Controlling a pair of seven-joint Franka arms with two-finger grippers.
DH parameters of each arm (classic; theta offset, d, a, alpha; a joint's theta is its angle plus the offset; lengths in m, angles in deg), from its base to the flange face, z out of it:
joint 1: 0 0.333 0 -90
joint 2: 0 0 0 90
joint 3: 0 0.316 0.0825 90
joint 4: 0 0 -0.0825 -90
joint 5: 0 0.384 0 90
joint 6: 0 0 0.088 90
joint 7: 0 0.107 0 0
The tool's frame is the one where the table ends.
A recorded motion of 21 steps. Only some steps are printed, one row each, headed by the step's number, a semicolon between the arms.
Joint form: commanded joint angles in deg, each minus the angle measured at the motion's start. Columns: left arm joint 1, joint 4, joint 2, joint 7, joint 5, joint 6, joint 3; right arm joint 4, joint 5, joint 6, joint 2, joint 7, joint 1, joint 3.
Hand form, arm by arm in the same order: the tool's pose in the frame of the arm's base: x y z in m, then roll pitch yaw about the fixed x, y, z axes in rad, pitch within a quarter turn. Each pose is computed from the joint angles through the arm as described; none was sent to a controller.
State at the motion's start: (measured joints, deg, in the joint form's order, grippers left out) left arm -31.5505 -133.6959 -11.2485 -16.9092 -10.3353 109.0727 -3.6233; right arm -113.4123 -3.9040 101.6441 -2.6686 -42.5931 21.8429 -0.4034
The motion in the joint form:
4: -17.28 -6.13 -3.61 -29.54 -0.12 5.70 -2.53; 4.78 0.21 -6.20 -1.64 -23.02 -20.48 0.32
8: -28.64 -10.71 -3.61 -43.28 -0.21 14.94 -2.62; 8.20 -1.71 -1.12 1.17 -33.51 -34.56 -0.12
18: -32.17 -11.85 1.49 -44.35 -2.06 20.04 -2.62; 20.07 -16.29 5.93 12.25 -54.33 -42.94 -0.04
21: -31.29 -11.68 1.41 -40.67 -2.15 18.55 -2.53; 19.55 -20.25 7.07 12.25 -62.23 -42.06 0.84
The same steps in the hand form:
4: 0.2373 -0.3576 0.3861 -3.0923 0.2150 -0.0462; 0.5215 0.0053 0.5201 -3.0255 0.1209 1.1856
8: 0.1640 -0.3923 0.3634 -3.1089 0.1499 0.0090; 0.5322 -0.1342 0.5288 -3.1093 0.1058 1.1195
18: 0.1426 -0.4058 0.3241 -3.0945 0.1763 0.0014; 0.5711 -0.2531 0.5304 3.1185 0.3499 1.4054
21: 0.1480 -0.4018 0.3241 -3.0886 0.1922 -0.0460; 0.5784 -0.2401 0.5295 -3.0991 0.4117 1.6115

